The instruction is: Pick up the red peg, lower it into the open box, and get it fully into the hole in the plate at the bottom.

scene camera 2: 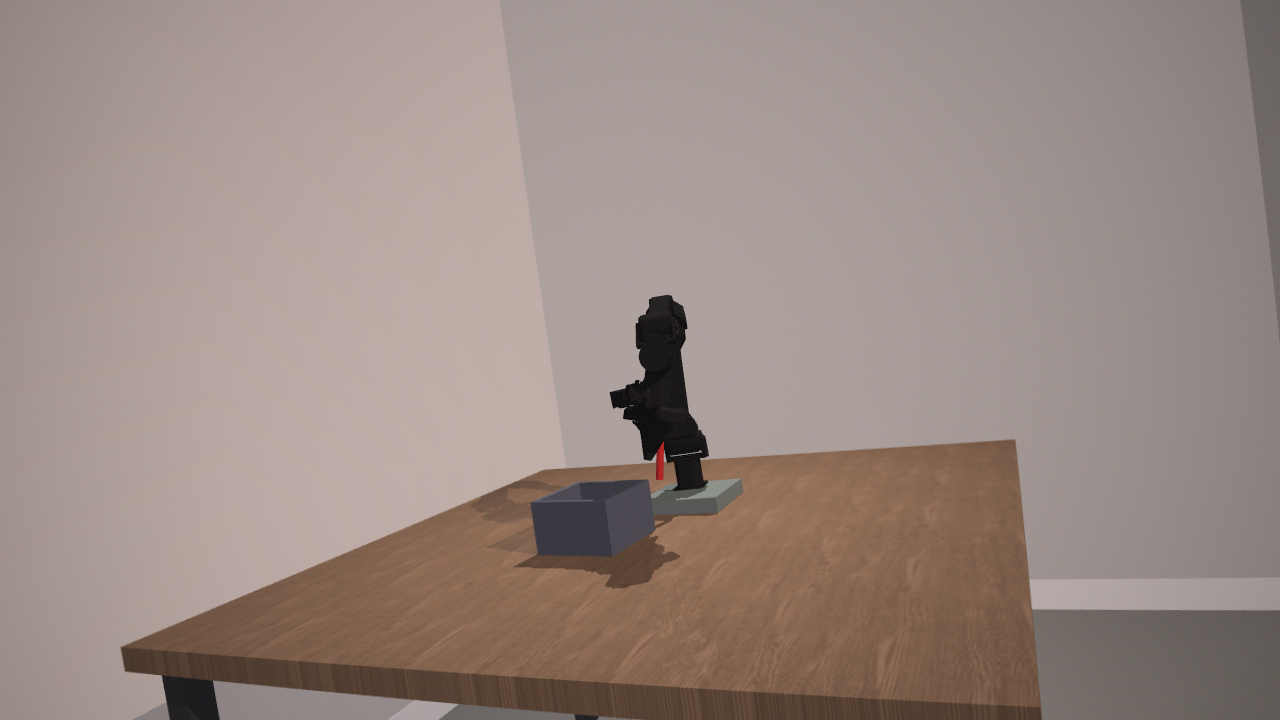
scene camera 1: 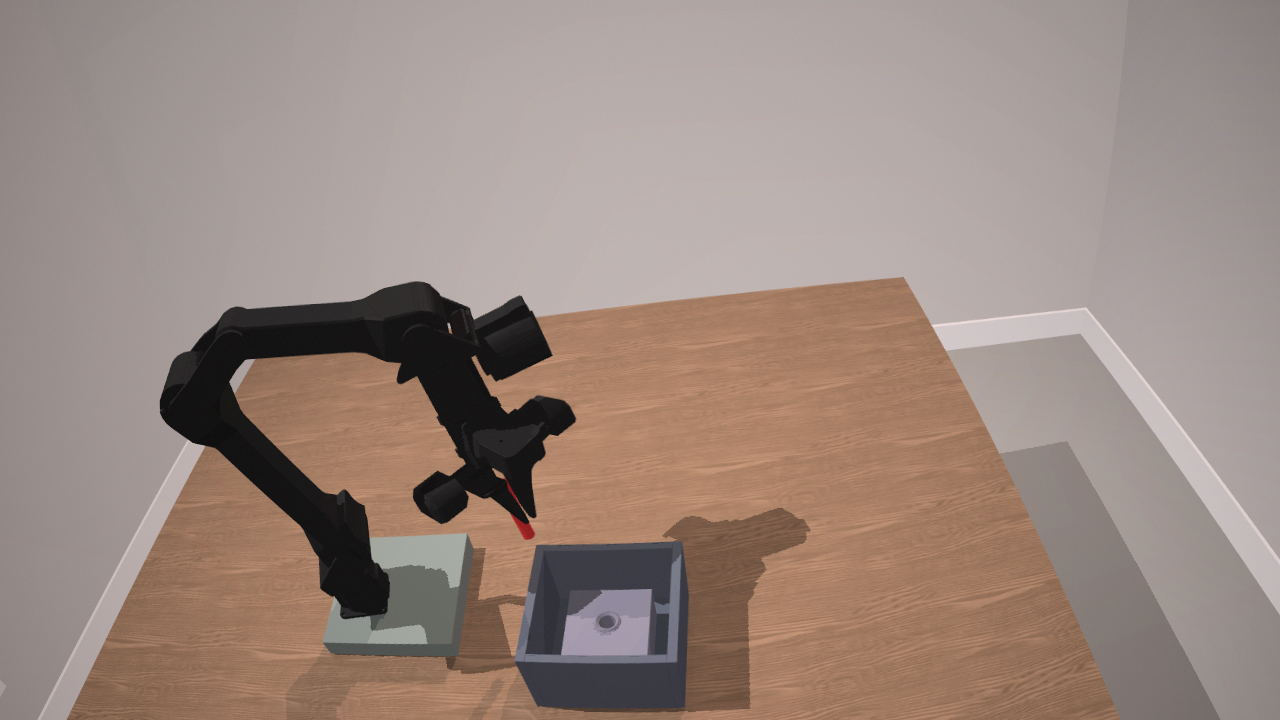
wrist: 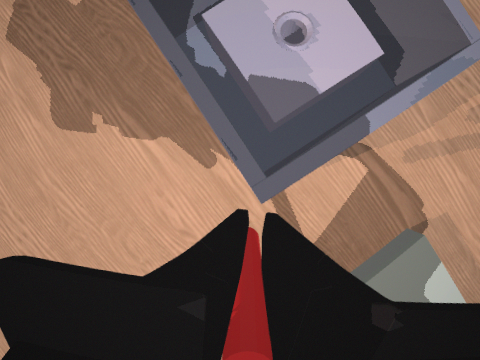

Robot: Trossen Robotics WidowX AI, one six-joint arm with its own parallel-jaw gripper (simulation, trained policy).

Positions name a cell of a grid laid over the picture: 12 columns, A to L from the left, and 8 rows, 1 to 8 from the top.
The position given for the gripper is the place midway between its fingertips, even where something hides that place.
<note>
In view: the gripper (scene camera 1: E6) and a dark grey box (scene camera 2: F6).
The dark grey box is seen too in the wrist view (wrist: K2). The gripper shows as well in scene camera 2 (scene camera 2: G6) and in the wrist view (wrist: G5).
</note>
